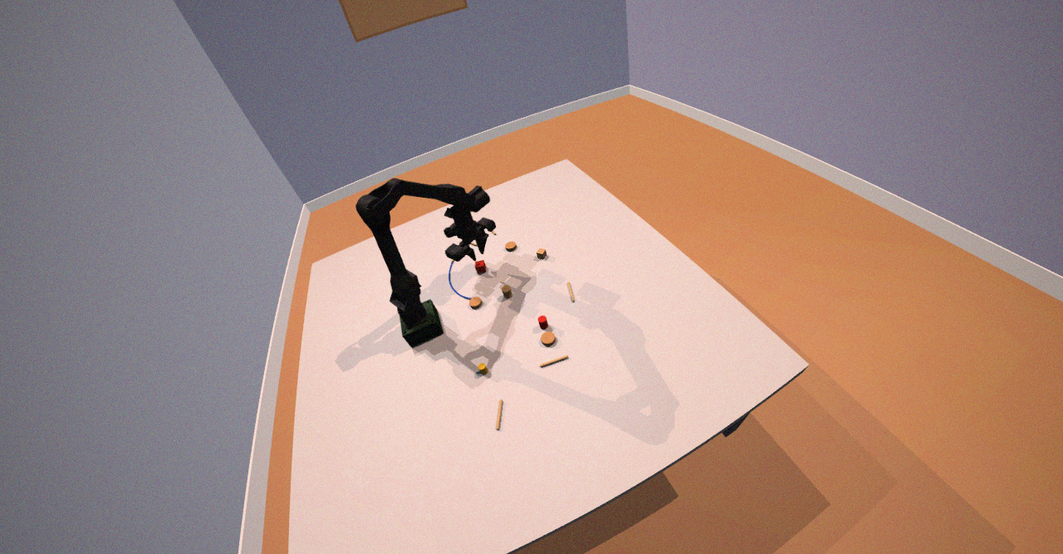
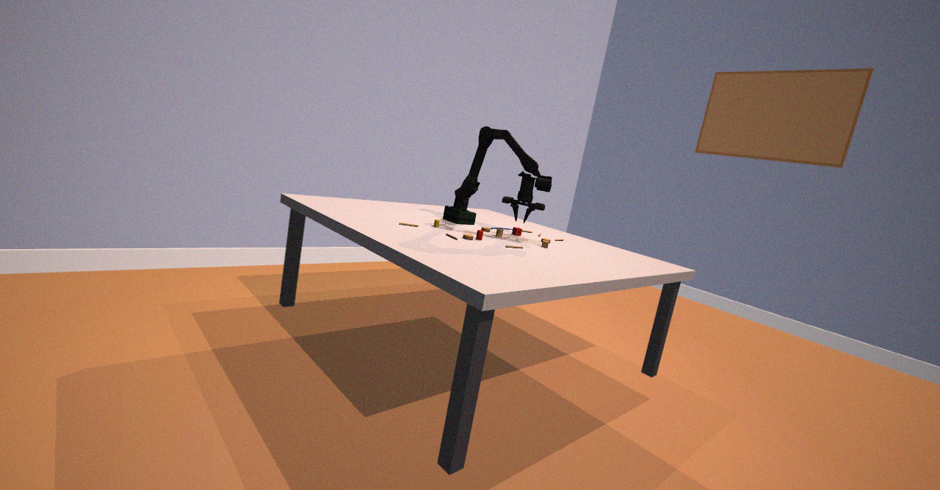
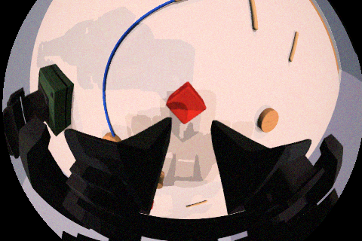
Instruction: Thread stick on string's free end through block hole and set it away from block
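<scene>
Now: the red block 10 mm behind my gripper tip and 40 mm below it. The rest, counted from my gripper tip: round wooden button: 60 mm behind, 140 mm to the right, 50 mm below; wooden cylinder: 40 mm ahead, 160 mm to the right, 40 mm below; thin wooden stick: 80 mm behind, 120 mm to the left, 60 mm below.
</scene>
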